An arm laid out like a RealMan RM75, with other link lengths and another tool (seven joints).
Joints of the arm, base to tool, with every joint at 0 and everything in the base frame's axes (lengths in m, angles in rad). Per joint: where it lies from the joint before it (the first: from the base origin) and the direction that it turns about. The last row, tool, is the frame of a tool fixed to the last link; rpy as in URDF.
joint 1: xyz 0 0 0.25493 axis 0 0 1
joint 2: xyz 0 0 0 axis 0 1 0
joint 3: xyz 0 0 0.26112 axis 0 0 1
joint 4: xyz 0 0 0 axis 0 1 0
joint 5: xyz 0 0 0.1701 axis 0 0 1
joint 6: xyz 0 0 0 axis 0 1 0
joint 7: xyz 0 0 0.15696 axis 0 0 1
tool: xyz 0.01 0.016 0.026 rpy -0.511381 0 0.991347
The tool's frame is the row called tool.
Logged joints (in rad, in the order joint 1, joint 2, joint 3, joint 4, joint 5, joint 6, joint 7), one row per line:
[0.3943, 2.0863, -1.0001, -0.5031, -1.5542, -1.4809, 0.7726]
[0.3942, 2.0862, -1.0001, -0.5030, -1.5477, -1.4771, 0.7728]
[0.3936, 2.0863, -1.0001, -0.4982, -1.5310, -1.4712, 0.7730]
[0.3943, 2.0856, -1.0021, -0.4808, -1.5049, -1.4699, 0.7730]
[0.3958, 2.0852, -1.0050, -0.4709, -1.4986, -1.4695, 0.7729]
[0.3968, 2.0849, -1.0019, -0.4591, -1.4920, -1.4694, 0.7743]
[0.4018, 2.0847, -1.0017, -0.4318, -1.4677, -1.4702, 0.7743]
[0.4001, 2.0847, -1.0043, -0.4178, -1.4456, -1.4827, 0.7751]
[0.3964, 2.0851, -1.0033, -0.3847, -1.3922, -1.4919, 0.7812]
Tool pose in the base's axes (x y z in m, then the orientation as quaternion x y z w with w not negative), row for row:
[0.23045, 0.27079, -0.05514, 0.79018, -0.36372, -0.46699, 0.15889]
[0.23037, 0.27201, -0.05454, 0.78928, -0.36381, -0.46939, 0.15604]
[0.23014, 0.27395, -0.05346, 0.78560, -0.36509, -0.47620, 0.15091]
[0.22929, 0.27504, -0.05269, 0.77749, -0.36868, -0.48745, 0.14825]
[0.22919, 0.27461, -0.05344, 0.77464, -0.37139, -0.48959, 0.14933]
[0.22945, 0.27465, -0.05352, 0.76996, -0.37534, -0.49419, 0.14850]
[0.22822, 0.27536, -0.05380, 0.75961, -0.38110, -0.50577, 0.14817]
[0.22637, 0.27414, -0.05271, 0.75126, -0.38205, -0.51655, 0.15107]
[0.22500, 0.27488, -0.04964, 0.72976, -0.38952, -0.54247, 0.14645]
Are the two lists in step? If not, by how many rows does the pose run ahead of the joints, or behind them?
They are in step.
